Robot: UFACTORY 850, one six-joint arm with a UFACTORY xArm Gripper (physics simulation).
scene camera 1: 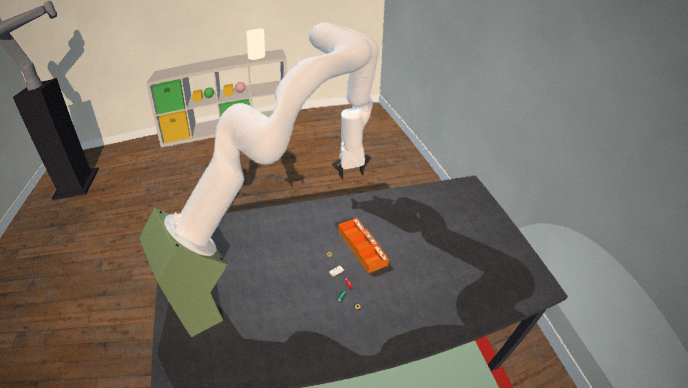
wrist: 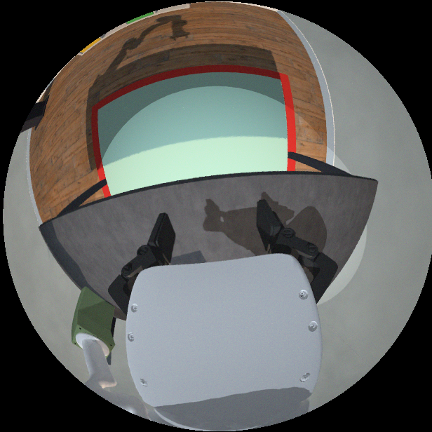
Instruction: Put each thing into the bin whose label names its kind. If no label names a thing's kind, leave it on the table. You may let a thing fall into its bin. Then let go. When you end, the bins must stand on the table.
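Note:
An orange row of joined bins (scene camera 1: 360,246) stands on the dark table (scene camera 1: 280,240) (wrist: 110,225); its white labels (scene camera 1: 381,253) are too small to read. Beside it lie a yellowish ring (scene camera 1: 327,255), a white flat block with dark marks (scene camera 1: 336,271), a red cylinder-like piece (scene camera 1: 349,284), a green one (scene camera 1: 342,296) and another yellowish ring (scene camera 1: 355,307). My gripper (scene camera 1: 352,175) (wrist: 212,217) is open and empty, high above the table level and apart from all these things. The bins and small things do not show in the wrist view.
The arm's green base (scene camera 1: 185,280) (wrist: 94,314) stands at the table's left end. A shelf unit (scene camera 1: 217,66) with boxes and a lamp (scene camera 1: 255,44) stands by the back wall. A red-edged green mat (scene camera 1: 425,370) (wrist: 200,155) lies on the floor beside the table.

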